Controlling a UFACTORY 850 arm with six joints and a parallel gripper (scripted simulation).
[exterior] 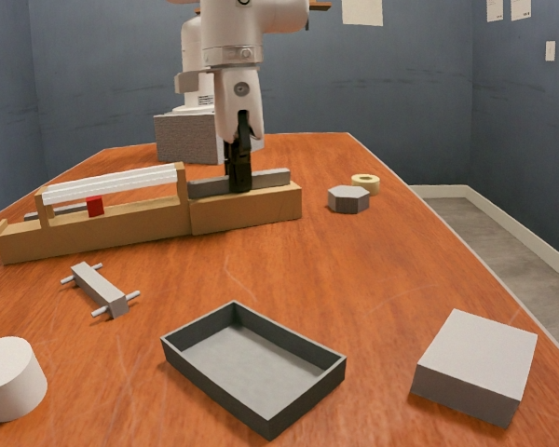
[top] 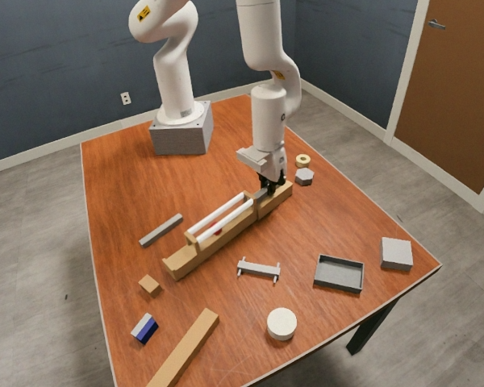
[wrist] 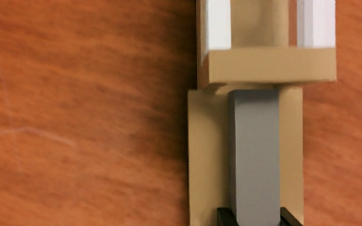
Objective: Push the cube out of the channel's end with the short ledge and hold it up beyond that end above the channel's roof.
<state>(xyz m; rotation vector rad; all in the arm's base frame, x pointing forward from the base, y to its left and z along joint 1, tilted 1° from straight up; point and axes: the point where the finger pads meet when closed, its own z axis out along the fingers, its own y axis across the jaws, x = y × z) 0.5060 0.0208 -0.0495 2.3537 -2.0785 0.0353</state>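
Now: the grey bar 330 mm to the right of my hand, 110 mm behind it and 60 mm below it. From my hand the other things lie so: red cube: 210 mm to the right, 30 mm ahead, 10 mm below; then yellow ring: 230 mm to the left, 70 mm behind, 60 mm below; then grey pegged block: 180 mm to the right, 180 mm ahead, 60 mm below.
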